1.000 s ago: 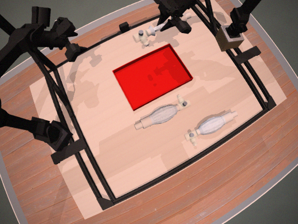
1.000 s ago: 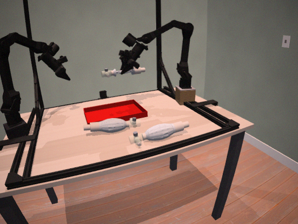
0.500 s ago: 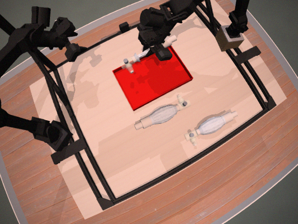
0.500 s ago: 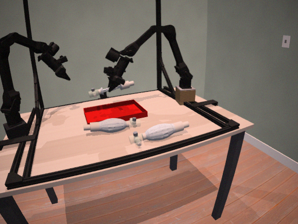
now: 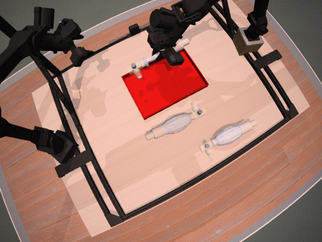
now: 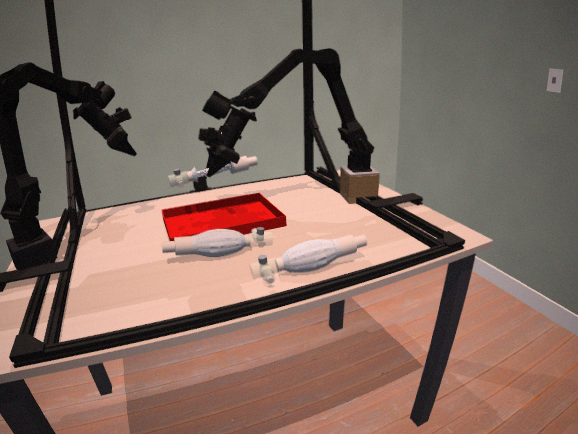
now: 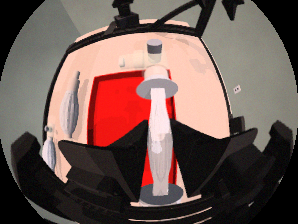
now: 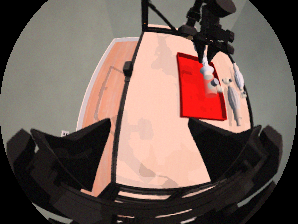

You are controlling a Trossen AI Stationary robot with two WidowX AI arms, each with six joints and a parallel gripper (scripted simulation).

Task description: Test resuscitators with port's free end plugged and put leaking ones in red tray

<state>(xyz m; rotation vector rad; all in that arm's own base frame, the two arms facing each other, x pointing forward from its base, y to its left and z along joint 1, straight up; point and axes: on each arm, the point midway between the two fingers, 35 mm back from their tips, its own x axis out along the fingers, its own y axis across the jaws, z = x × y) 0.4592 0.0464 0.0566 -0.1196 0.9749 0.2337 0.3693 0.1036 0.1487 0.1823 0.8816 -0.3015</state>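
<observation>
The red tray lies 60 mm ahead of my left hand, 10 mm to the right of it and 150 mm below it.
</observation>
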